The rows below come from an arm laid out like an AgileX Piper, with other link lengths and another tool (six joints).
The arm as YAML. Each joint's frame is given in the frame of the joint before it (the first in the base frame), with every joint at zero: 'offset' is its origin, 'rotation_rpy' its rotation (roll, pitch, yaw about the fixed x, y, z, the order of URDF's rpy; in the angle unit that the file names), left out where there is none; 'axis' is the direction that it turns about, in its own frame. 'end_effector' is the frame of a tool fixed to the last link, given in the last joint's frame.
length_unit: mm
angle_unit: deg
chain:
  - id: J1
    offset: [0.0, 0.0, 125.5]
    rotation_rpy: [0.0, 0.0, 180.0]
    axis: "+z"
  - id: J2
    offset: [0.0, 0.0, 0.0]
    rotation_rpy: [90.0, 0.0, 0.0]
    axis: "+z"
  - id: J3
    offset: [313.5, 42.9, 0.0]
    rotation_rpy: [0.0, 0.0, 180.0]
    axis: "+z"
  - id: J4
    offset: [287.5, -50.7, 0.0]
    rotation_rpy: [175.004, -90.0, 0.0]
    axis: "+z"
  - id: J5
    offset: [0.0, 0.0, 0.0]
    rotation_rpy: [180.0, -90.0, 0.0]
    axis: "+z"
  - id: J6
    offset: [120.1, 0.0, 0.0]
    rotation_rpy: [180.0, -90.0, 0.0]
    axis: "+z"
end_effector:
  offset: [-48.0, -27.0, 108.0]
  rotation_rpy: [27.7, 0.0, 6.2]
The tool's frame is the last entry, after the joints.
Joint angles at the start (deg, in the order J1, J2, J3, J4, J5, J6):
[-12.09, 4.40, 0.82, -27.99, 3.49, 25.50]
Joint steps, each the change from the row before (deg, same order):
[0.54, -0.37, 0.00, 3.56, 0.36, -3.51]
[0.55, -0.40, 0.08, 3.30, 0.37, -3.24]
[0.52, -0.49, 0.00, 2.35, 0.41, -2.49]
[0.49, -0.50, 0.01, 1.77, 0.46, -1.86]
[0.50, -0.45, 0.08, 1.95, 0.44, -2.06]
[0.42, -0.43, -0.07, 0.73, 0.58, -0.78]
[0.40, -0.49, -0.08, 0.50, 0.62, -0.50]
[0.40, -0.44, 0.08, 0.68, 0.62, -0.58]
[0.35, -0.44, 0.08, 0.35, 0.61, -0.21]
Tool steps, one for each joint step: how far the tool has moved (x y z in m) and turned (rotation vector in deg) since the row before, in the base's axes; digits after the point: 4 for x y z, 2 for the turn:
[0.0004, 0.0021, -0.0004, 0.07, 0.04, 0.58]
[0.0004, 0.0023, -0.0010, 0.09, 0.09, 0.62]
[0.0002, 0.0019, 0.0001, -0.14, -0.01, 0.56]
[0.0000, 0.0017, -0.0001, -0.08, 0.01, 0.50]
[0.0001, 0.0019, -0.0009, -0.08, 0.12, 0.56]
[-0.0002, 0.0012, -0.0001, -0.03, 0.09, 0.35]
[-0.0004, 0.0011, 0.0000, 0.01, 0.04, 0.30]
[-0.0003, 0.0013, -0.0017, 0.15, 0.24, 0.33]
[-0.0004, 0.0010, -0.0017, 0.18, 0.22, 0.25]

